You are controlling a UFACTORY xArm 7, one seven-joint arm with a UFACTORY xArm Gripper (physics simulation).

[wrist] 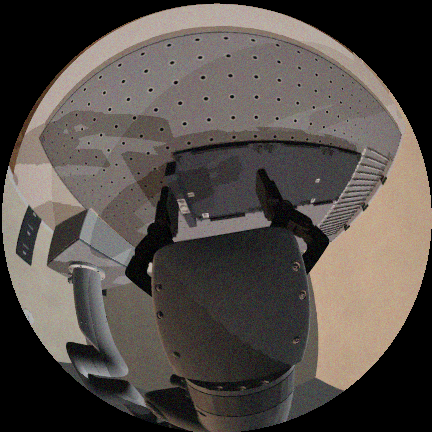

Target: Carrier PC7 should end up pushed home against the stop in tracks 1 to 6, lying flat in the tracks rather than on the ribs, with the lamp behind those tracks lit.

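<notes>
The carrier is a wide, dark, flat board with small white marks, in the middle of the wrist view. A pale label shows near its left end; its text is too blurred to read. Its right end meets the ribbed tracks; I cannot tell whether it lies in the tracks or on the ribs, nor which tracks it covers. My gripper is open and empty, with one finger by the carrier's left end and the other in front of its middle. The stop and a lit lamp cannot be made out.
A grey perforated plate extends behind and left of the carrier. A grey box on a curved pipe-like support stands at the left. A dark panel is at the far left. Small black clips line the tracks' outer edge.
</notes>
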